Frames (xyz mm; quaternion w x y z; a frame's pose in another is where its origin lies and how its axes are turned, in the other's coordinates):
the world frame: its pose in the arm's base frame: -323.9 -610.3 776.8 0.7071 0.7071 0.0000 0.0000
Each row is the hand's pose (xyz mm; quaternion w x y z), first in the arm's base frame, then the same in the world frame.
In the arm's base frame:
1: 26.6 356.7 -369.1 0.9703 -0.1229 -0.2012 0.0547
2: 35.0 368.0 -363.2 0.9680 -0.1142 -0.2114 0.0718
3: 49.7 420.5 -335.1 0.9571 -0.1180 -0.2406 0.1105
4: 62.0 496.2 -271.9 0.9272 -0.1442 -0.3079 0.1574
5: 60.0 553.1 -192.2 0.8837 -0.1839 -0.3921 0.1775
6: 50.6 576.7 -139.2 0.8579 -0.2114 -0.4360 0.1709
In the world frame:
1: 350.5 -1145.9 -967.0 0.5992 -0.7730 -0.1036 0.1809
2: 358.9 -1140.0 -978.3 0.6038 -0.7653 -0.0987 0.2003
3: 373.6 -1111.9 -1030.8 0.5933 -0.7602 -0.0920 0.2483
4: 385.9 -1048.7 -1106.5 0.5536 -0.7576 -0.1064 0.3290
5: 383.9 -969.0 -1163.4 0.4948 -0.7549 -0.1517 0.4028
6: 374.5 -916.0 -1187.0 0.4571 -0.7561 -0.1875 0.4291

